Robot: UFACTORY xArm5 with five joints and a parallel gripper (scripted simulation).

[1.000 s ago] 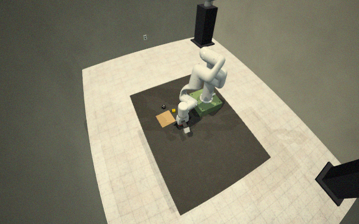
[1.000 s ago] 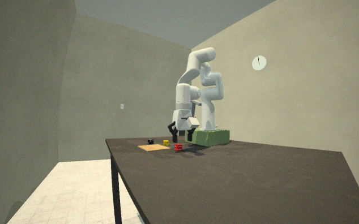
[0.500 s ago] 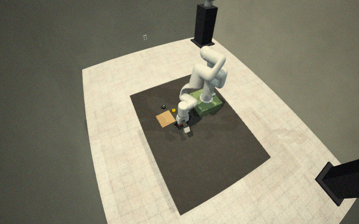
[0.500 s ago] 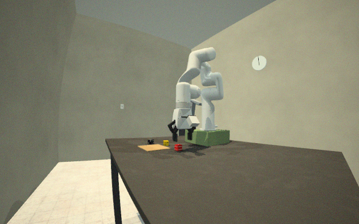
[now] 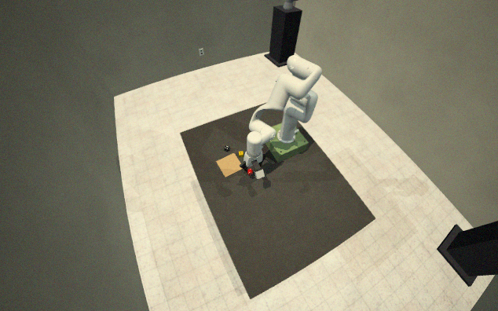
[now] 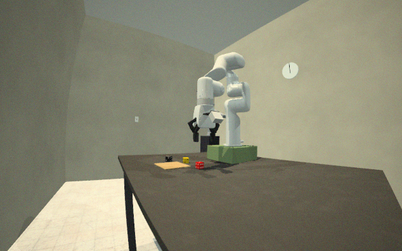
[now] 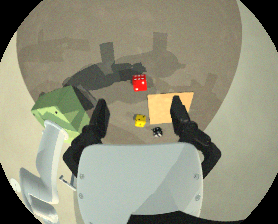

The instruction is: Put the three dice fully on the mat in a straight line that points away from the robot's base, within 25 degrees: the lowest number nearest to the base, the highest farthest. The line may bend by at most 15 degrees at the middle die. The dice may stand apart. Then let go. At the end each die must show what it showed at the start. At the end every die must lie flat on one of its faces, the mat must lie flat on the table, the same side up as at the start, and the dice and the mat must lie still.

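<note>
The yellow die is 190 mm to the right of my hand, 120 mm below it and 20 mm behind it. Round my hand: black die: 280 mm to the right, 120 mm below, 40 mm ahead; tan mat: 160 mm to the right, 140 mm below, 80 mm ahead; red die: 120 mm below, 40 mm to the right.
</note>
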